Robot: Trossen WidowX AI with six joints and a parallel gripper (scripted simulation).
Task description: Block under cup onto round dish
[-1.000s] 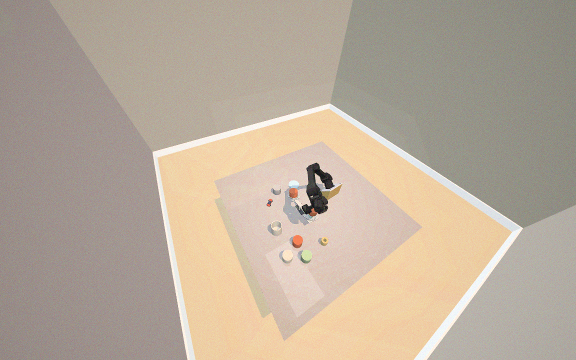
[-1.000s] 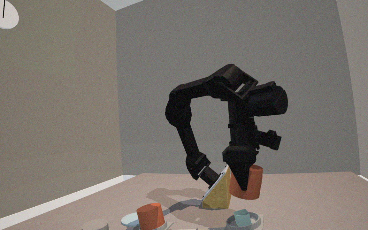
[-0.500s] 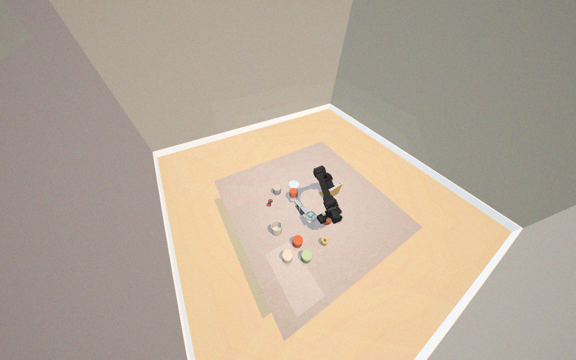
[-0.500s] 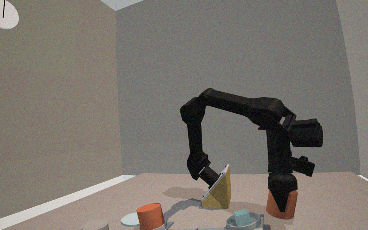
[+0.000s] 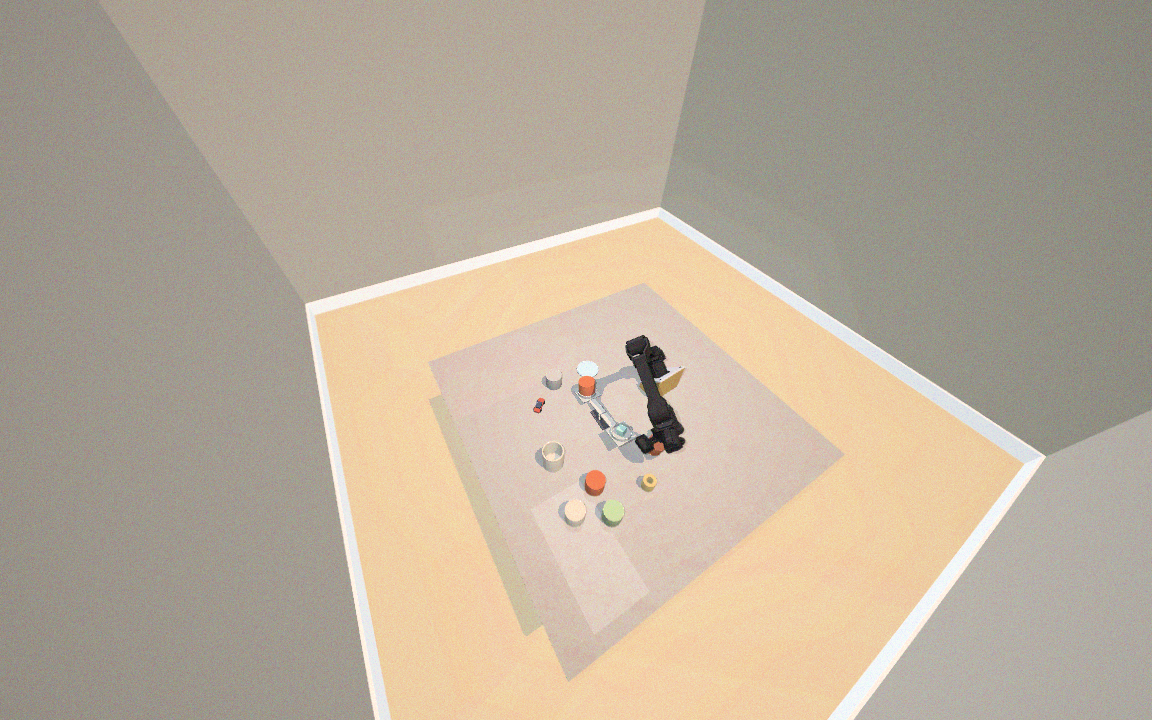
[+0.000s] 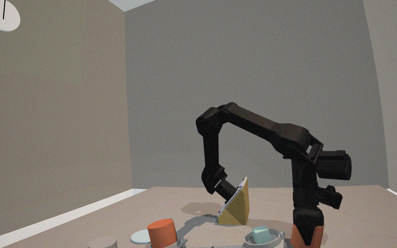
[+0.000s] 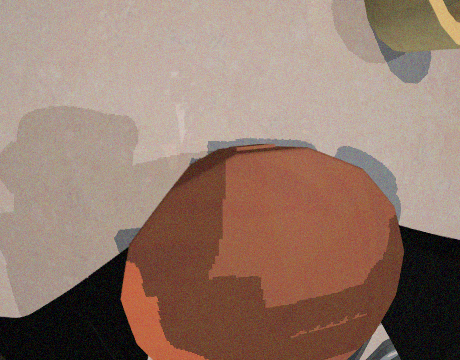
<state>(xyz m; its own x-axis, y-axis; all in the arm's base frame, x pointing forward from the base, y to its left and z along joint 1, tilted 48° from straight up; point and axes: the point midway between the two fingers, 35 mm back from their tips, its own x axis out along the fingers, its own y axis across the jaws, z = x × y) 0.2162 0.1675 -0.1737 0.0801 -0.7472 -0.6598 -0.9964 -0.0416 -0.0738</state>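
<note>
The round light-blue dish is 480 mm to the right of my gripper tip, 40 mm below it and 10 mm ahead of it. From my gripper tip the other things lie so: balance 220 mm to the right, 100 mm ahead, 20 mm below; then yellow ring 110 mm ahead, 100 mm to the left, 20 mm below; then green disc 300 mm ahead, 120 mm to the left.
</note>
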